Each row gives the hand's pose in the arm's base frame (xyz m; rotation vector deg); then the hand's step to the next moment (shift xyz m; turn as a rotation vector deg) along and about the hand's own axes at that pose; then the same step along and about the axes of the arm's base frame.
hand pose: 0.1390 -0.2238 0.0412 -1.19 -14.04 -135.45
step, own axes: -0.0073 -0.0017 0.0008 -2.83 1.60 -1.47
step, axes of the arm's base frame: 0.0040 0.0064 -0.0001 3.23 0.55 -1.41
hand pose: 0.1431 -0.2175 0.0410 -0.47 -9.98 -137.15
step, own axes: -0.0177 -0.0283 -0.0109 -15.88 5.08 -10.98
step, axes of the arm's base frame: -0.0056 0.0311 -0.0153 15.61 5.58 -11.12
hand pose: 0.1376 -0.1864 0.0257 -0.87 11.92 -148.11
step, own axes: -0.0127 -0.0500 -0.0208 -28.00 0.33 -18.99
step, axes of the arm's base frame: -0.0162 0.0517 -0.0126 23.07 17.05 -17.94
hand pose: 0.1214 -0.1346 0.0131 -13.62 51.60 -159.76
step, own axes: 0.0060 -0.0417 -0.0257 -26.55 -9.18 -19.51
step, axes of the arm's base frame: -0.0172 0.0460 0.0046 20.21 24.54 -12.60
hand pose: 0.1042 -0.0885 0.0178 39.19 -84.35 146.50
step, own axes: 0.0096 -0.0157 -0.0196 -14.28 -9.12 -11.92
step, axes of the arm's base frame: -0.0100 0.0236 0.0082 11.72 16.59 -4.07
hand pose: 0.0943 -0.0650 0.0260 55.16 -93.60 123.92
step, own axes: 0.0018 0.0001 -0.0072 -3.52 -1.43 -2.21
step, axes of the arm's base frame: -0.0039 0.0063 0.0000 2.67 3.14 -1.51
